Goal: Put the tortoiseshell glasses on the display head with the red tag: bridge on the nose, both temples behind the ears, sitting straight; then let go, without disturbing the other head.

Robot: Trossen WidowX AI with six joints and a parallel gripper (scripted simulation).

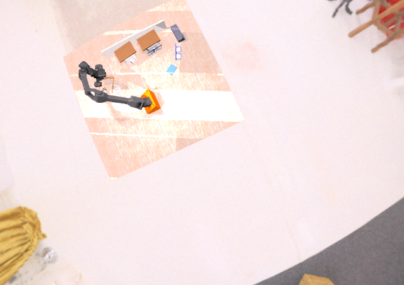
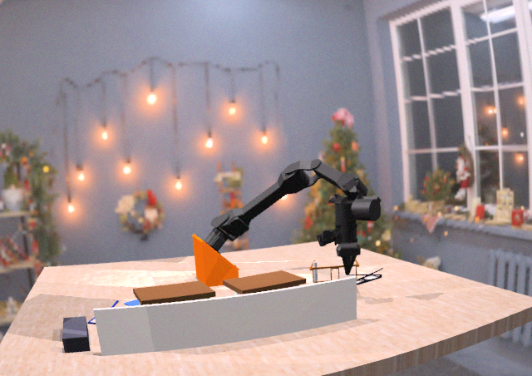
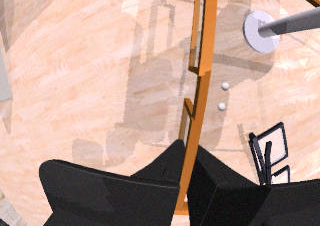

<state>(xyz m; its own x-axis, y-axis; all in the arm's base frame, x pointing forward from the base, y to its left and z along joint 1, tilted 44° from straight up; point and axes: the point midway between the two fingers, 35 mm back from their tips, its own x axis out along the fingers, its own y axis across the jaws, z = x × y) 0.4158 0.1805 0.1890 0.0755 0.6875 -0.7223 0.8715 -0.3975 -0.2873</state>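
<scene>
Now: the disc 100 mm behind my gripper tip, 50 mm to the right of it and 30 mm below it. From my gripper tip the other things lie so: white panel: 170 mm ahead, 400 mm to the right; then display head: 30 mm ahead, 500 mm to the right; then blue square: 240 mm behind, 550 mm to the right, 60 mm below.
</scene>
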